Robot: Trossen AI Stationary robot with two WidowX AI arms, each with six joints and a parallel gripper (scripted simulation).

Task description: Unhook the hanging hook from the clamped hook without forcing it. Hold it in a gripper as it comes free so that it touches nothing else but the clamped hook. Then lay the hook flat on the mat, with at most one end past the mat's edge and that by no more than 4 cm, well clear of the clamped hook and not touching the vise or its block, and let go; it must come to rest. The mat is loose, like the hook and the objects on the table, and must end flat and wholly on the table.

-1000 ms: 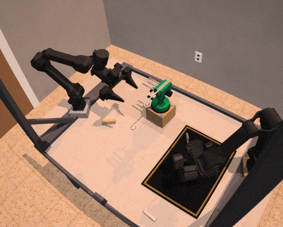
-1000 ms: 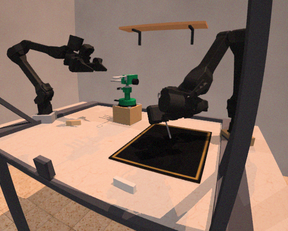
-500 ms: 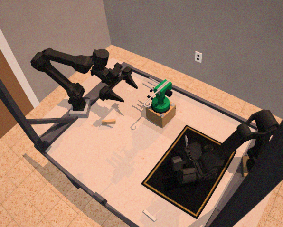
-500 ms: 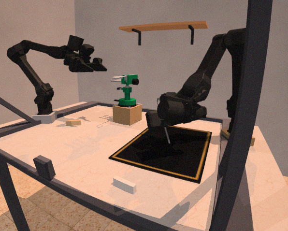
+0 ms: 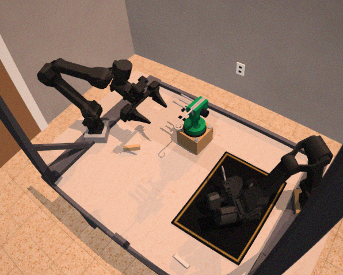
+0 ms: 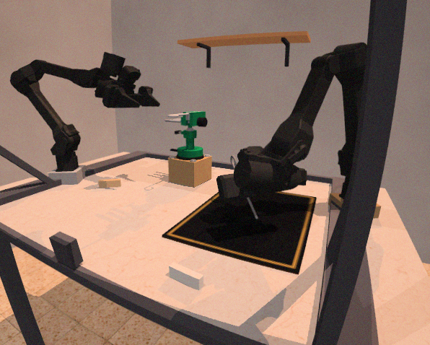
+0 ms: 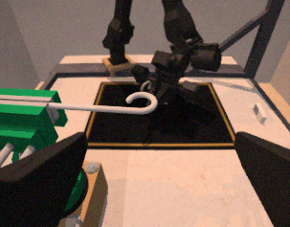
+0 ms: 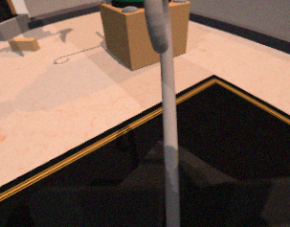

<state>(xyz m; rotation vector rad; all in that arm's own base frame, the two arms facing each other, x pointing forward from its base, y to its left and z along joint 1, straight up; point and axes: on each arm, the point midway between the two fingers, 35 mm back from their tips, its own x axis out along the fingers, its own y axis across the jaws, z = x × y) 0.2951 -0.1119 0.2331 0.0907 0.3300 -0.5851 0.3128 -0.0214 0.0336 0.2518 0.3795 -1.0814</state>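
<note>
The mat lies 70 mm below my right hand, 30 mm to the right of it and 20 mm behind it. From my right hand the other things lie so: white block (300 mm behind, 60 mm below, 50 mm to the left); then small wooden block (440 mm to the left, 60 mm below, 60 mm ahead).
</note>
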